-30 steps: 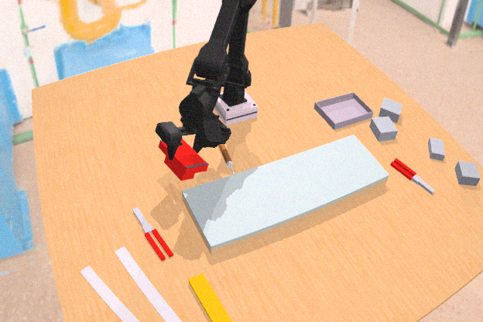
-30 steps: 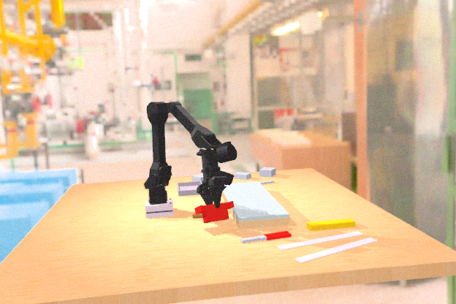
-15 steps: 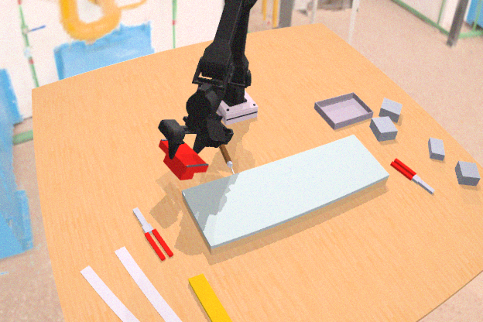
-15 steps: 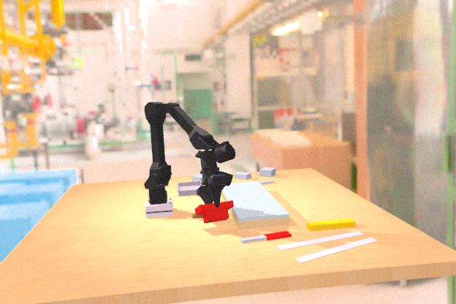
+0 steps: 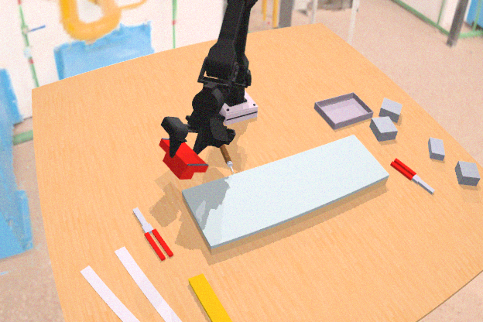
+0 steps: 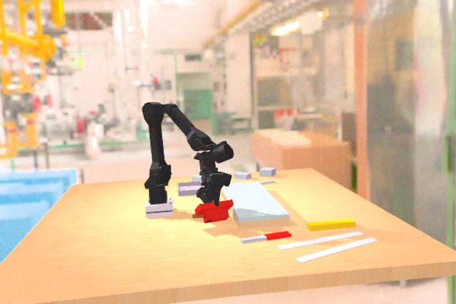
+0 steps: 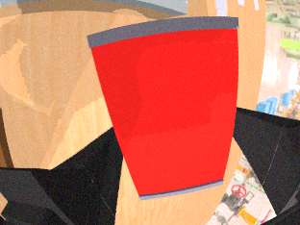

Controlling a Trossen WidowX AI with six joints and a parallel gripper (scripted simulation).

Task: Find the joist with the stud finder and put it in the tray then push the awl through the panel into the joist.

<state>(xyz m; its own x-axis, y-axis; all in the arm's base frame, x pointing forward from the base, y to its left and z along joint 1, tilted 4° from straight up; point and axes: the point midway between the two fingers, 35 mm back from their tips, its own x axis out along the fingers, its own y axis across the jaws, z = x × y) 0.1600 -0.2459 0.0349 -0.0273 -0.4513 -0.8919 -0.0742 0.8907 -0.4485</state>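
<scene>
Right now the awl is 2 cm ahead of my gripper tip, 12 cm to the left of it and 6 cm below it. The rest, counted from my gripper tip: red stud finder 1 cm behind, 1 cm to the right, 2 cm below; yellow strip 37 cm ahead, 15 cm to the right, 6 cm below; lilac tray 4 cm ahead, 56 cm to the left, 5 cm below.
</scene>
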